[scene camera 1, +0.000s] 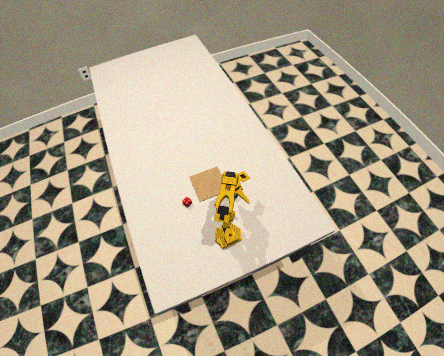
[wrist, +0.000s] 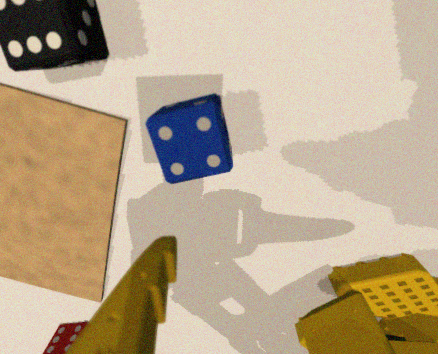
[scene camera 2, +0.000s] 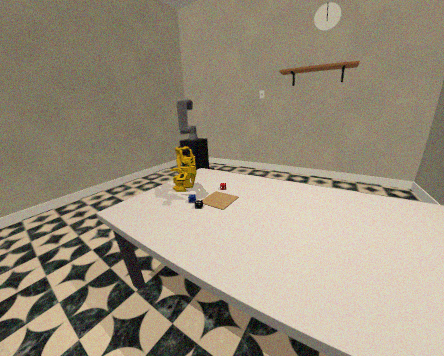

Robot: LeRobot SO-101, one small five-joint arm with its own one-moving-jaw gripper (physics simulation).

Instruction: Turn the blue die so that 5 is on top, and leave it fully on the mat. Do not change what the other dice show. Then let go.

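The blue die sits on the white table beside the mat, off it, with four pips on its upper face. The arm hides it in scene camera 1. The tan square mat lies flat; in the wrist view its edge is left of the blue die, with a narrow strip of table between. My gripper is open, its jaws wide apart above the table, and the blue die lies beyond the tips, untouched. Its jaws are too small to make out in the scene views.
A black die stands near the mat's corner, close to the blue die, partly cut off in the wrist view. A red die stands off the mat, partly behind the left jaw in the wrist view.
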